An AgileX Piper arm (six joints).
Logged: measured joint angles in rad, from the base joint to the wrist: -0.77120, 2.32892, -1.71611, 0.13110, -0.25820, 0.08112; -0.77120, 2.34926, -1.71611, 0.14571, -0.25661, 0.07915; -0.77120, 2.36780, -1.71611, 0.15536, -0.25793, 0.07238; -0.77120, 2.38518, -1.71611, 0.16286, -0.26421, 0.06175; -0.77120, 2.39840, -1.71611, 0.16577, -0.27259, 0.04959; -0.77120, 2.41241, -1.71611, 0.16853, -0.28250, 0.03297; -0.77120, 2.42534, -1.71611, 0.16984, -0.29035, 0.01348; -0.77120, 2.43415, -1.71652, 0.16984, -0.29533, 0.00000; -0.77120, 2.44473, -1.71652, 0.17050, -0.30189, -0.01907; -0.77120, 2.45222, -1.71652, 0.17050, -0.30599, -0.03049; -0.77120, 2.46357, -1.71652, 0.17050, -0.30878, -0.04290; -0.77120, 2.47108, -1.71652, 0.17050, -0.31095, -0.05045; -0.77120, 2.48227, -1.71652, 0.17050, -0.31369, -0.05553; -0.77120, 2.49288, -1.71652, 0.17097, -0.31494, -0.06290
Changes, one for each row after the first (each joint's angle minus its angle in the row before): 0.00000, 0.02034, 0.00000, 0.01461, 0.00159, -0.00197; 0.00000, 0.01854, 0.00000, 0.00965, -0.00132, -0.00677; 0.00000, 0.01738, 0.00000, 0.00750, -0.00628, -0.01063; 0.00000, 0.01322, 0.00000, 0.00291, -0.00838, -0.01216; 0.00000, 0.01401, 0.00000, 0.00276, -0.00991, -0.01662; 0.00000, 0.01293, 0.00000, 0.00131, -0.00785, -0.01949; 0.00000, 0.00881, -0.00041, 0.00000, -0.00498, -0.01348; 0.00000, 0.01058, 0.00000, 0.00066, -0.00656, -0.01907; 0.00000, 0.00749, 0.00000, 0.00000, -0.00410, -0.01142; 0.00000, 0.01135, 0.00000, 0.00000, -0.00279, -0.01241; 0.00000, 0.00751, 0.00000, 0.00000, -0.00217, -0.00755; 0.00000, 0.01119, 0.00000, 0.00000, -0.00274, -0.00508; 0.00000, 0.01061, 0.00000, 0.00047, -0.00125, -0.00737
